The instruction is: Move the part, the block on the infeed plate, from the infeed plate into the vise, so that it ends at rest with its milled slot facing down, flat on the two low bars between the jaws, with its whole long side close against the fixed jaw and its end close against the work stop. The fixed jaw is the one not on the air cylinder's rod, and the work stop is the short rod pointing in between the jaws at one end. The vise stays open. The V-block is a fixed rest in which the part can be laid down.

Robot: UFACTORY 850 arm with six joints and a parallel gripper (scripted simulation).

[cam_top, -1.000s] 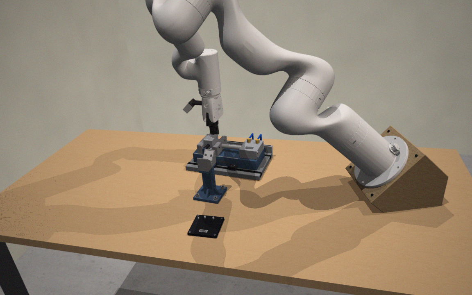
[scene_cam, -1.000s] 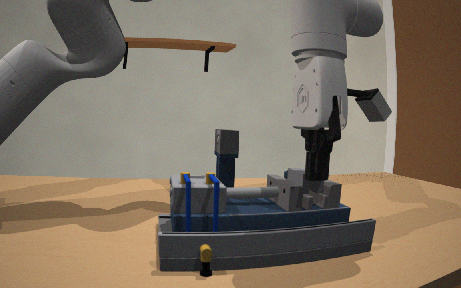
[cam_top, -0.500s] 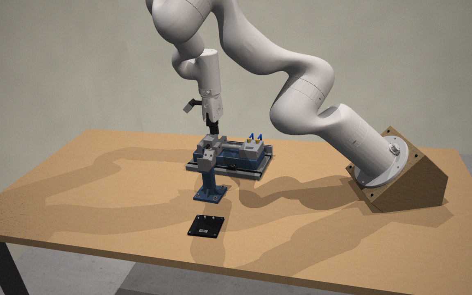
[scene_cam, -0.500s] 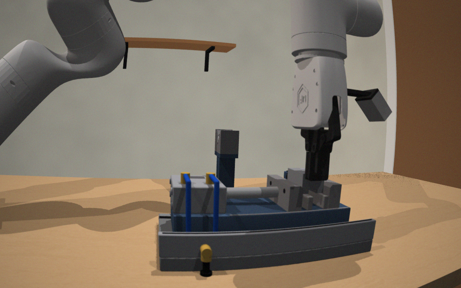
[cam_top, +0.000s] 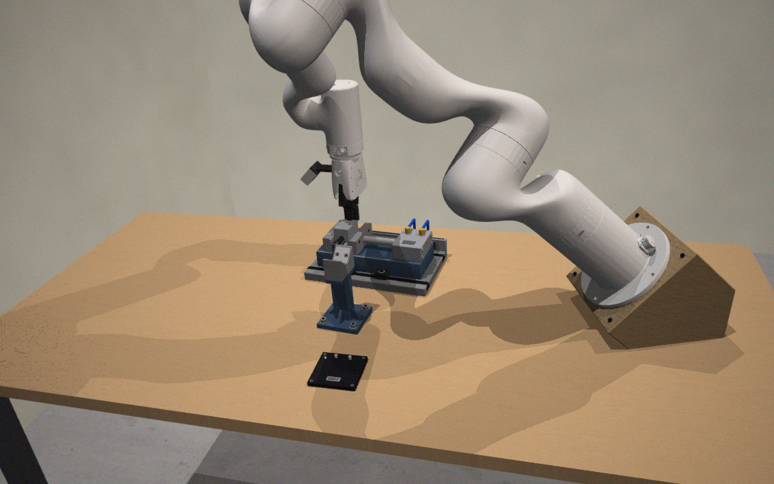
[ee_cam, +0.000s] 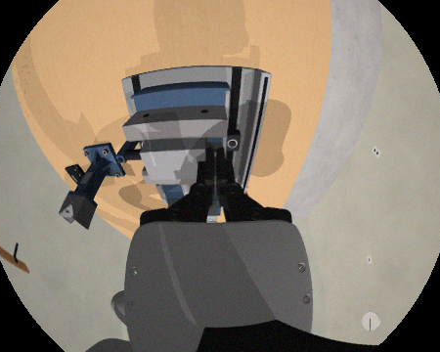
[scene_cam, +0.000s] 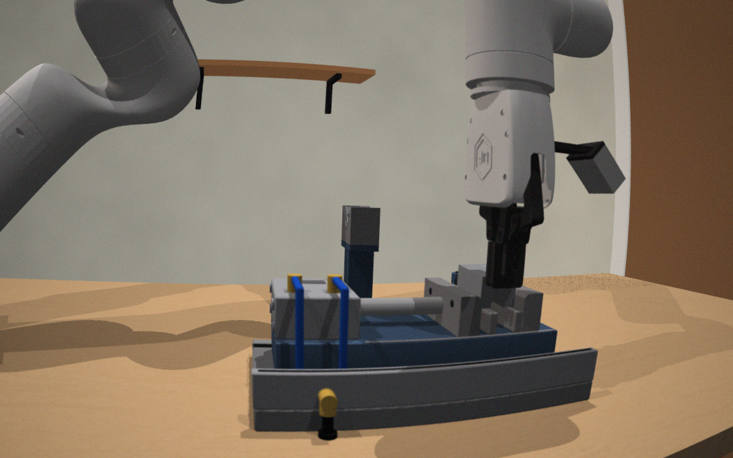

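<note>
Right now the part is 10 mm behind my hand, 40 mm to the left of it and 30 mm below it. From my hand the other things lie so: moving jaw (40 mm behind, 30 mm to the left, 40 mm below); then work stop (20 mm behind, 90 mm to the left, 30 mm below); then fixed jaw (20 mm ahead, 40 mm to the left, 40 mm below).
</note>
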